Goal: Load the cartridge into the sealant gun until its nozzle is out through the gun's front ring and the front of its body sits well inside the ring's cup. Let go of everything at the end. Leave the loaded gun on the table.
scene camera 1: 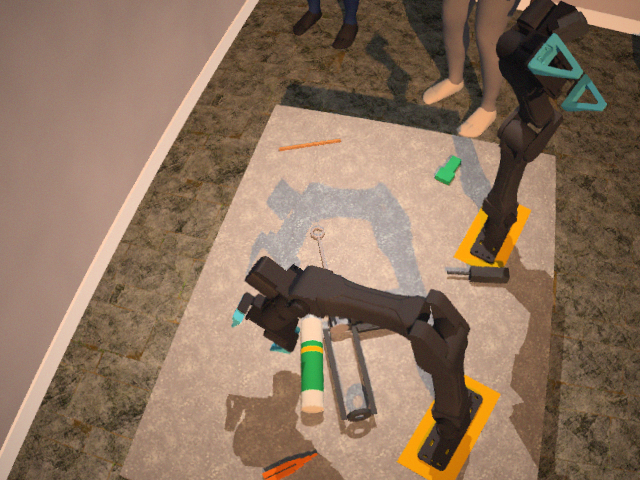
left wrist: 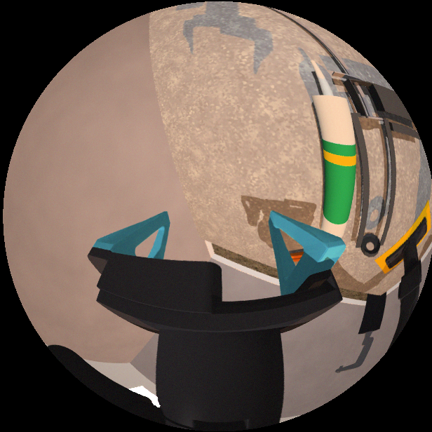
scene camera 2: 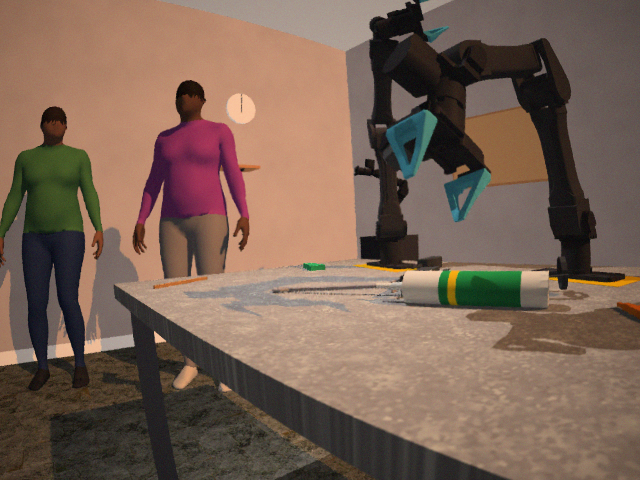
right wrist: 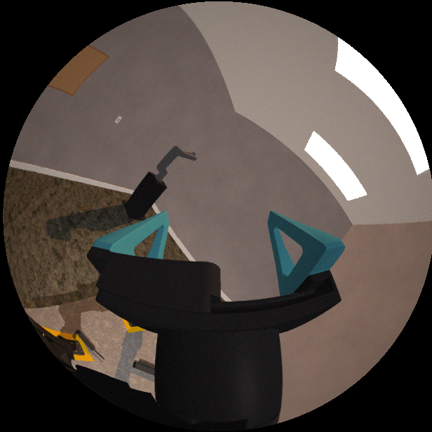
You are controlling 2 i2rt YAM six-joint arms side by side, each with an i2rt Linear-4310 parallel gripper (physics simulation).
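Frame: origin at the left arm's base, x ahead, y left, z up, level; millimetres.
Seen in the pictures: left gripper, fingertip midpoint: (scene camera 1: 252, 336) (scene camera 2: 436, 200); right gripper, fingertip midpoint: (scene camera 1: 593, 92) (scene camera 2: 444, 11); left arm's base, link origin: (scene camera 1: 450, 427) (scene camera 2: 575, 277); right arm's base, link origin: (scene camera 1: 494, 232) (scene camera 2: 391, 266).
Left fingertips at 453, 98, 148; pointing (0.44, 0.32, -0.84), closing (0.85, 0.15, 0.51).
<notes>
Offsets run from my left fingertips to a thing's top centre, as dx, dy, dz. "*": to the spot under its first point.
The cartridge @(-96, -78, -97) (scene camera 1: 312, 366) (scene camera 2: 488, 288) (left wrist: 340, 185), white with a green and a yellow band, lies on its side on the table beside the gun @(* -217, -106, -118) (scene camera 1: 363, 369) (left wrist: 365, 165), outside its frame. Its nozzle (left wrist: 325, 85) points away from the gun's ring end; the arm hides it in scene camera 1. The gun's front ring @(* -267, -1, -90) (scene camera 1: 358, 414) (left wrist: 363, 245) is empty. My left gripper (scene camera 1: 257, 334) (scene camera 2: 434, 198) (left wrist: 218, 216) is open and empty, above the table and to the left of the cartridge in scene camera 1. My right gripper (scene camera 1: 580, 72) (right wrist: 218, 216) is open and empty, raised far from both.
An orange stick @(+286, -639, -140) (scene camera 1: 310, 144) (scene camera 2: 179, 282) and a green block @(-113, -771, -132) (scene camera 1: 448, 169) (scene camera 2: 313, 266) lie at the far end. A dark-handled tool @(-330, -485, -118) (scene camera 1: 488, 274) lies by the right arm's base. An orange tool @(-201, +165, -137) (scene camera 1: 289, 465) lies near the lower table edge. The gun's rod ends in a loop.
</notes>
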